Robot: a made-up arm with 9 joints. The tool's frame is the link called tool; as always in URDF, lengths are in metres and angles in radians. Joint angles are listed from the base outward.
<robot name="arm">
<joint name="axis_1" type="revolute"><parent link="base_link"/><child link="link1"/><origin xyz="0.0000 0.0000 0.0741"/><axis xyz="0 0 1"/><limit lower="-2.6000" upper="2.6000"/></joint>
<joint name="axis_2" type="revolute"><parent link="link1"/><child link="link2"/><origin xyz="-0.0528 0.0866 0.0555" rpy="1.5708 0.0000 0.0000"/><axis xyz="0 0 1"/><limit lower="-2.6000" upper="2.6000"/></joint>
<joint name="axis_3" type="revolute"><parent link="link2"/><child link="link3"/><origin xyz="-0.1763 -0.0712 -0.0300" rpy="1.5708 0.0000 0.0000"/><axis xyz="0 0 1"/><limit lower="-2.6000" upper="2.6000"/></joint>
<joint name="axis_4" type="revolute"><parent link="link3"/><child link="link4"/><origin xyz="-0.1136 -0.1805 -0.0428" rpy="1.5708 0.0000 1.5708"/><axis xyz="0 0 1"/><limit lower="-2.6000" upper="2.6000"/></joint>
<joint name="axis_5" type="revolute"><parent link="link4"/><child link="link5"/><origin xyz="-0.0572 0.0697 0.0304" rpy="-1.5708 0.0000 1.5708"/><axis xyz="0 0 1"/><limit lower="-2.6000" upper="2.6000"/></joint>
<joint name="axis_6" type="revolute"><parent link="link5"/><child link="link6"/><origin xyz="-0.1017 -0.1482 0.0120" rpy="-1.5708 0.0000 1.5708"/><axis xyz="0 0 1"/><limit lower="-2.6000" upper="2.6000"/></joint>
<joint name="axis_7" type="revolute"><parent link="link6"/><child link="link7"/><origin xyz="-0.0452 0.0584 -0.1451"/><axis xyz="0 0 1"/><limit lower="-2.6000" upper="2.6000"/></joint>
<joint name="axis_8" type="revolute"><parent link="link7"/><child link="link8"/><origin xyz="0.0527 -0.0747 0.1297" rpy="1.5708 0.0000 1.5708"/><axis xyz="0 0 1"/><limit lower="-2.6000" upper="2.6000"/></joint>
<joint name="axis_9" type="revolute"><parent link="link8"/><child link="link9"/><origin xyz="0.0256 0.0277 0.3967"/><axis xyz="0 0 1"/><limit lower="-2.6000" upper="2.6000"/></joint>
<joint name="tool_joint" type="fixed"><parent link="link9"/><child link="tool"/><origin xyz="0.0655 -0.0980 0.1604" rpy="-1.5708 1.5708 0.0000"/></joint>
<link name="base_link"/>
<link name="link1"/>
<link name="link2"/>
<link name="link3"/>
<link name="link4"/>
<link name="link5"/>
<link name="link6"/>
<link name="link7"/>
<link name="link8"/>
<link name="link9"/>
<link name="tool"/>
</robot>
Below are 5 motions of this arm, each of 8 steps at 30 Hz.
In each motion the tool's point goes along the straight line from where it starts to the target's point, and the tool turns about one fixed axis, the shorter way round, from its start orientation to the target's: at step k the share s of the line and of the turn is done. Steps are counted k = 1, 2, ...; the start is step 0. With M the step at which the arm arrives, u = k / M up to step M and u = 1 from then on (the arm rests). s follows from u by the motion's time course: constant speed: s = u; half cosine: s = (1 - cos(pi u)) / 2; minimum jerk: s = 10 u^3 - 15 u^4 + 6 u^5.
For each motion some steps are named. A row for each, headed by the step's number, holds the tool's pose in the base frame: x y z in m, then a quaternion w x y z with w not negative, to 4 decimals.
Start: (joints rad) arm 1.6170 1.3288 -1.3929 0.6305 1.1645 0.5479 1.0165 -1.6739 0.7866
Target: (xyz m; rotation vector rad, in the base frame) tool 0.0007 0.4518 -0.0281 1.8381 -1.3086 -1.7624
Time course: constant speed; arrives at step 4
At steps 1, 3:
1: -0.0217 0.4527 -0.0345 0.1662 0.6416 -0.4345 -0.6099
3: -0.0068 0.4521 -0.0302 0.1480 0.6378 -0.4467 -0.6098

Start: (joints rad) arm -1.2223 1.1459 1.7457 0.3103 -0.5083 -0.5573 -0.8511 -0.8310 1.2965
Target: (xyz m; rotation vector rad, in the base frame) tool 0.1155 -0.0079 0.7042 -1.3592 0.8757 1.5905
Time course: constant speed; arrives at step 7
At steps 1, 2, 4, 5, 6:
1: 0.1140 -0.0508 0.7050 0.4680 -0.5099 0.3791 0.6142
2: 0.1143 -0.0436 0.7048 0.4606 -0.5156 0.3744 0.6179
4: 0.1148 -0.0293 0.7046 0.4458 -0.5268 0.3647 0.6251
5: 0.1150 -0.0222 0.7045 0.4382 -0.5323 0.3598 0.6287
6: 0.1153 -0.0150 0.7043 0.4307 -0.5377 0.3548 0.6321

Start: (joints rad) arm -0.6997 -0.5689 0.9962 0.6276 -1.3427 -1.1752 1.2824 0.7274 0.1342
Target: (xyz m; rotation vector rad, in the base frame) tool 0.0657 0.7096 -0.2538 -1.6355 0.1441 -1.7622
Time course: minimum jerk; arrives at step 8
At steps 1, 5, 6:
1: 0.1262 0.6632 -0.3000 0.3396 -0.5696 -0.0191 -0.7482
5: 0.0826 0.6966 -0.2667 0.3536 -0.6168 0.0349 -0.7023
6: 0.0721 0.7047 -0.2587 0.3566 -0.6276 0.0480 -0.6904

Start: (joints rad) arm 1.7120 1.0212 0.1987 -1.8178 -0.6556 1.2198 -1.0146 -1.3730 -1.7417
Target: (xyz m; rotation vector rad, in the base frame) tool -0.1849 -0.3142 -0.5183 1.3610 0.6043 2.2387
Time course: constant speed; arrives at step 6
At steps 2, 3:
2: -0.1592 -0.3575 -0.4870 0.2653 0.4519 0.2432 0.8163
3: -0.1656 -0.3467 -0.4949 0.2552 0.4624 0.2372 0.8153

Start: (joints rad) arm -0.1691 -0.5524 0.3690 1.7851 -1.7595 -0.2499 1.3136 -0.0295 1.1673
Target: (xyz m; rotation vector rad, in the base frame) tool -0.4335 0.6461 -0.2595 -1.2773 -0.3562 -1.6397
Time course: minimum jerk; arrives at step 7
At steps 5, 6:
5: -0.4290 0.6519 -0.2553 0.5006 -0.5186 -0.1484 -0.6771
6: -0.4328 0.6470 -0.2588 0.4949 -0.5254 -0.1471 -0.6763

